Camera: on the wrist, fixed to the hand. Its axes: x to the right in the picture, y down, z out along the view.
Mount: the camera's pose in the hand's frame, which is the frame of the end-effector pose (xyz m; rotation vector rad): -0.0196 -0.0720 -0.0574 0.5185 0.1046 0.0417
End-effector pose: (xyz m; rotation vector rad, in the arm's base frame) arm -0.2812 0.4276 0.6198 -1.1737 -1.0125 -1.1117
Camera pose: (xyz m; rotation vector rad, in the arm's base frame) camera -0.3541 0.3697 0.6058 -0.7084 -1.1041 -0.8000
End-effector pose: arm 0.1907 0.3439 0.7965 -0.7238 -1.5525 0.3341
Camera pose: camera 0.2282 0.2654 0.8324 -0.3595 -1.2758 0.6880
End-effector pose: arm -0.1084 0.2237 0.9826 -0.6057 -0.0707 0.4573
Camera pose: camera -0.0864 0.1323 0.9773 -0.1205 0.1576 0.4609
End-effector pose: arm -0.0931 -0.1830 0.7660 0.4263 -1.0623 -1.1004
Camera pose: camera -0.0817 -0.2090 0.6763 0.8593 -1.2541 -0.7468
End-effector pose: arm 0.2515 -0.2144 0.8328 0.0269 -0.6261 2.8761
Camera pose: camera 0.2862 -0.1302 0.8089 -0.0612 0.1486 2.9691
